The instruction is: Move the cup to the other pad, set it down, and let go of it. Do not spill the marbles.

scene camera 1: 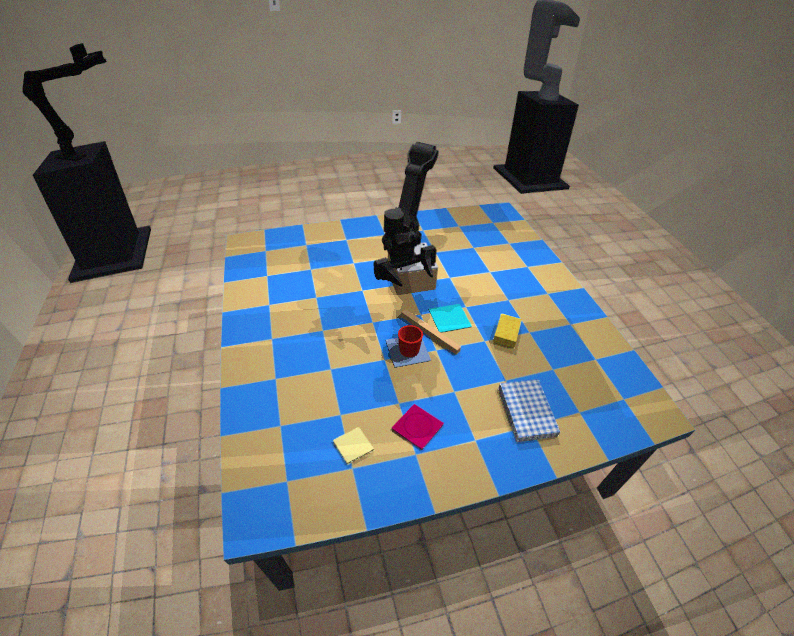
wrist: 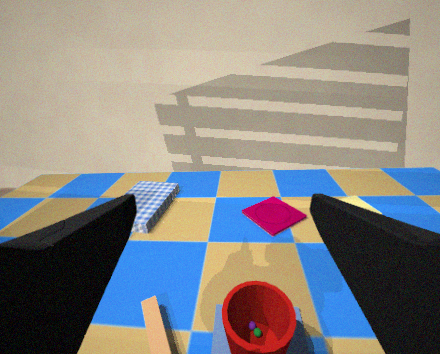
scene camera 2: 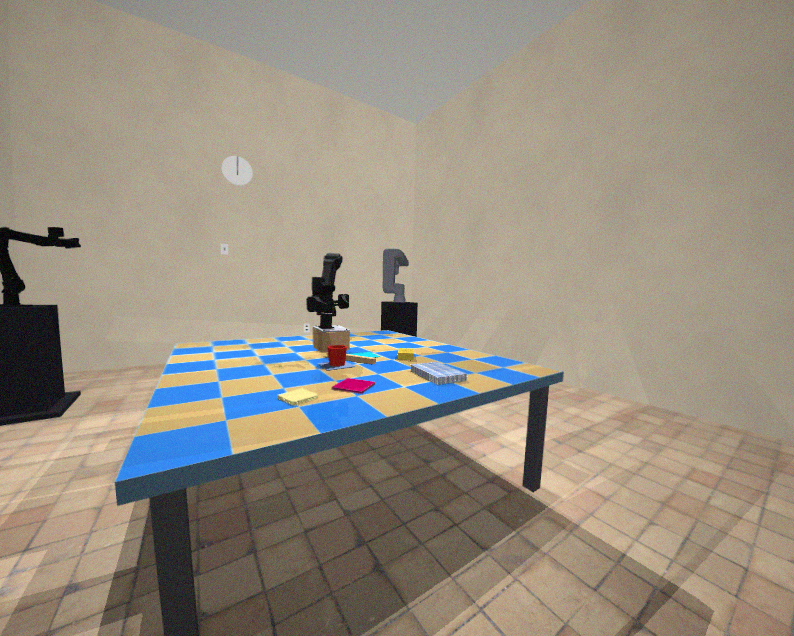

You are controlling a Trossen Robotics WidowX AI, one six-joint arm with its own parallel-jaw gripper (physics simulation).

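Frame: origin at the arm's base, x ahead, y left, z up, level; metres.
Where they show: gripper, fingertip midpoint: [scene camera 1: 417, 280] [wrist: 224, 202] [scene camera 2: 338, 305]; arm's base, origin of the base link: [scene camera 2: 326, 327].
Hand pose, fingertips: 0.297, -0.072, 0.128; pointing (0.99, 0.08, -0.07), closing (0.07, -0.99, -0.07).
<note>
Each offset is from my fingertips to the top centre of the thing, as dx, dy, dz. "spot": to the spot under its first point.
A red cup {+0.044, -0.025, -0.160} [scene camera 1: 409, 341] [scene camera 2: 336, 356] [wrist: 277, 320] stands upright on a grey-blue pad {spot: +0.094, -0.014, -0.231} [scene camera 1: 418, 361] [wrist: 218, 335]. A purple marble {+0.063, -0.022, -0.214} [wrist: 252, 325] and a green marble {+0.055, -0.027, -0.214} [wrist: 257, 332] show inside it. A magenta square pad {+0.306, -0.090, -0.226} [scene camera 1: 417, 427] [scene camera 2: 353, 384] [wrist: 273, 215] with a circle outline lies flat, nearer the table's front edge. My gripper [scene camera 1: 414, 278] [scene camera 2: 329, 306] [wrist: 224, 202] is open and empty. It hangs above the table near the arm's base, behind the cup and apart from it. In the wrist view the cup is low, between the spread fingers.
A wooden bar {spot: +0.003, +0.055, -0.222} [scene camera 1: 429, 333] [wrist: 156, 322] lies close beside the cup's pad. A cyan square {spot: -0.051, +0.150, -0.231} [scene camera 1: 450, 318], a yellow block {+0.062, +0.302, -0.204} [scene camera 1: 507, 329], a blue-white checked block {+0.353, +0.217, -0.209} [scene camera 1: 528, 409] [scene camera 2: 438, 372] [wrist: 154, 200] and a pale yellow square {spot: +0.317, -0.267, -0.224} [scene camera 1: 353, 445] [scene camera 2: 298, 396] are also on the table.
</note>
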